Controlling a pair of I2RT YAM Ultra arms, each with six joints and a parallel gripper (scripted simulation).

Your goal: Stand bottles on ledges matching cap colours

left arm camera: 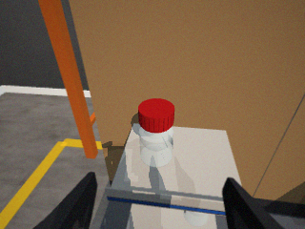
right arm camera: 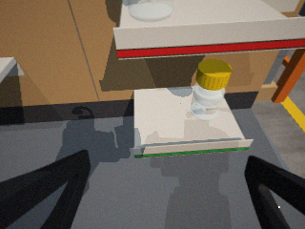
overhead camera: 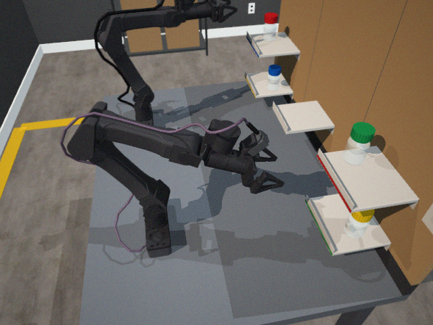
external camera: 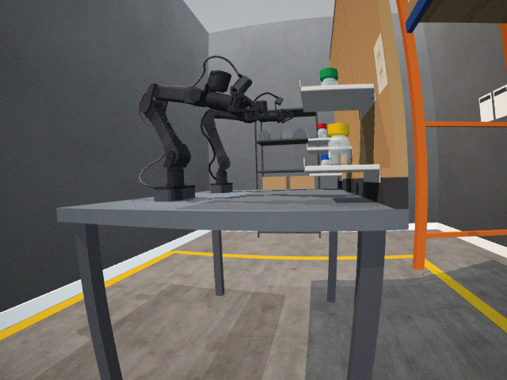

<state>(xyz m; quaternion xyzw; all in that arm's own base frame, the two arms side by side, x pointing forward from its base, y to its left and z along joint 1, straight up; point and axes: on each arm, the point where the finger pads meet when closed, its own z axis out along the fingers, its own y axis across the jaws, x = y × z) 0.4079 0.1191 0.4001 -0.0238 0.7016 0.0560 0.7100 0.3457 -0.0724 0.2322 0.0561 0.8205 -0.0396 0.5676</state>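
Right now the green-capped bottle is 21 cm ahead of my right hand, 1 cm to the right of it and 6 cm above it. The rest, counted from my right hand: blue-capped bottle 25 cm ahead, 67 cm to the left, 13 cm below; brown wall 33 cm ahead, 31 cm to the left, 18 cm above; yellow-capped bottle 21 cm ahead, 12 cm to the right, 13 cm below.
Right now the red-capped bottle is 170 mm ahead of my left hand, 110 mm below it and 20 mm to the left of it. Round my left hand: blue-capped bottle (300 mm below, 180 mm ahead, 80 mm to the right); then green-capped bottle (760 mm to the right, 140 mm ahead, 110 mm below); then brown wall (440 mm to the right, 260 mm ahead, 10 mm above).
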